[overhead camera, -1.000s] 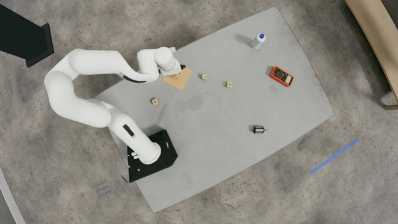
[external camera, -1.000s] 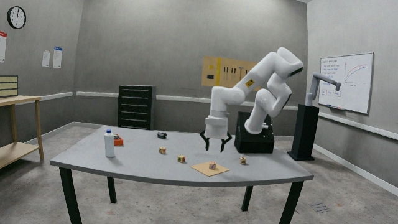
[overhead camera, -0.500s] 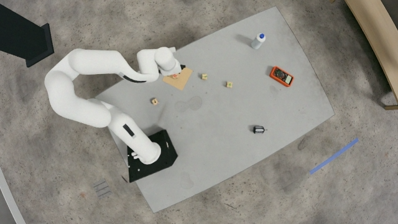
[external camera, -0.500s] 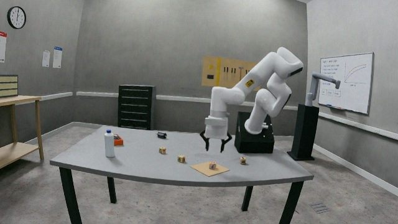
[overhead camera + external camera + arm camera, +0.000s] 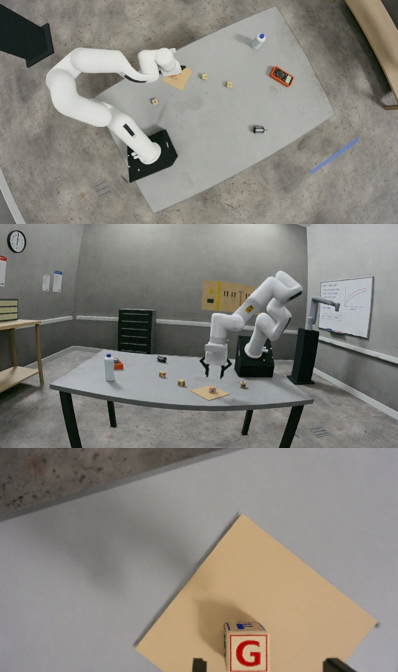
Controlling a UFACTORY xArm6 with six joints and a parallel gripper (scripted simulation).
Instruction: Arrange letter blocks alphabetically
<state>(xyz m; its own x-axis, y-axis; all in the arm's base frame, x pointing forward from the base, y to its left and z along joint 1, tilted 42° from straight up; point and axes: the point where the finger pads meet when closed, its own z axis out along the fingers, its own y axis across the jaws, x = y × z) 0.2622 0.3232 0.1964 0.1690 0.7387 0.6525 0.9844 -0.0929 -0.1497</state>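
The tan mat lies 10 cm below my hand and 1 cm ahead of it. The rest, counted from my hand: white bottle 55 cm ahead, 3 cm below, 2 cm to the left; then orange multimeter 63 cm ahead, 24 cm to the right, 8 cm below; then small black object 49 cm to the right, 36 cm ahead, 8 cm below.
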